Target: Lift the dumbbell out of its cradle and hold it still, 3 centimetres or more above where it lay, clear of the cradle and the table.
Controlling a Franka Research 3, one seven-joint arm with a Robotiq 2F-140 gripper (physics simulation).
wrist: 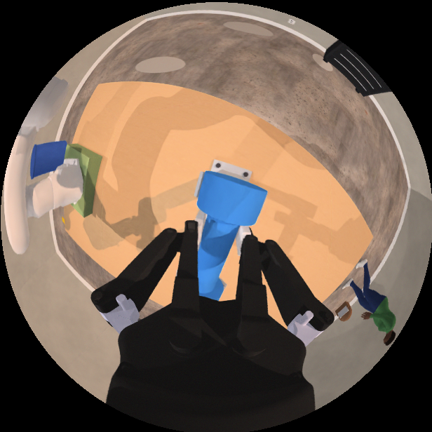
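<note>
The blue dumbbell [231, 199] is in the middle of the wrist view, its near end partly hidden by the gripper body. My gripper [220, 218] is shut on the dumbbell's handle, with one finger on each side, just below the big far head. The pale grey cradle [232, 169] shows beyond and beside that head, with two dark holes in its end plate. The dumbbell hides most of the cradle, and I cannot tell whether there is a gap between them.
A green block [92, 184] and a blue container [48, 159] are at the left, beside a pale jointed arm [18, 195]. The orange table top [305, 175] lies around the cradle. A person [381, 311] is at the lower right, and a black slatted object [357, 69] is at the upper right.
</note>
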